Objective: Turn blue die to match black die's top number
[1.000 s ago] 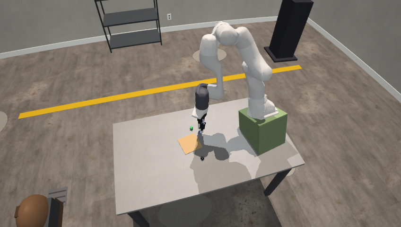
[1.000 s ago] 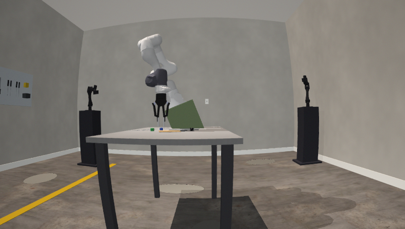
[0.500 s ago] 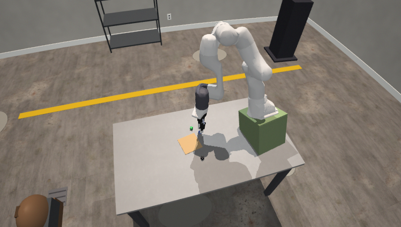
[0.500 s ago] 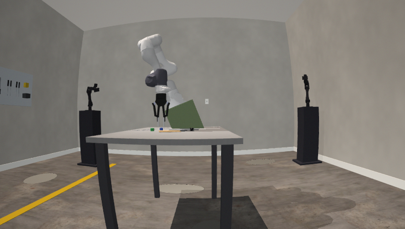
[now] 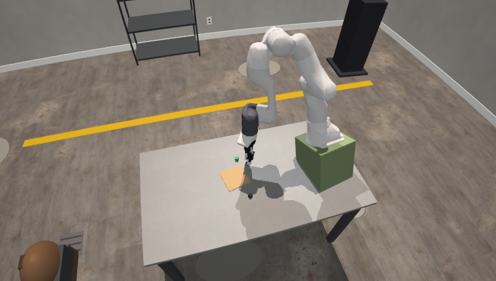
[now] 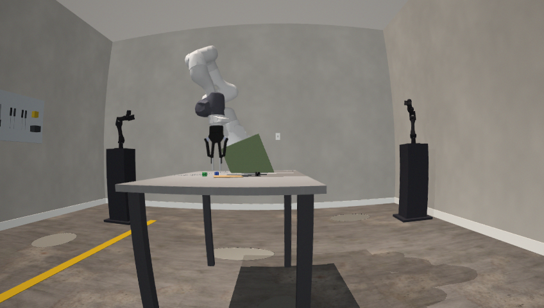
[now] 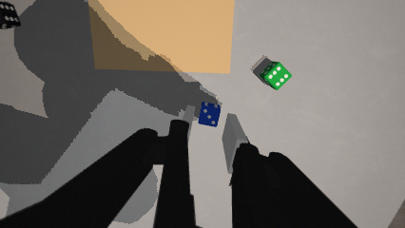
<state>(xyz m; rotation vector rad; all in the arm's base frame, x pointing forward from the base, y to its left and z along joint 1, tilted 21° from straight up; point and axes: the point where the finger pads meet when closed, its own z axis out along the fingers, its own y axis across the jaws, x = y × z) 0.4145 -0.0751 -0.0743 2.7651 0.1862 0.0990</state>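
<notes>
The blue die is 5 cm below my hand. Also, from my hand: green die (6 cm ahead, 5 cm to the right, 5 cm below); mat (10 cm ahead, 8 cm to the left, 6 cm below); black die (22 cm to the left, 5 cm below, 3 cm ahead).
</notes>
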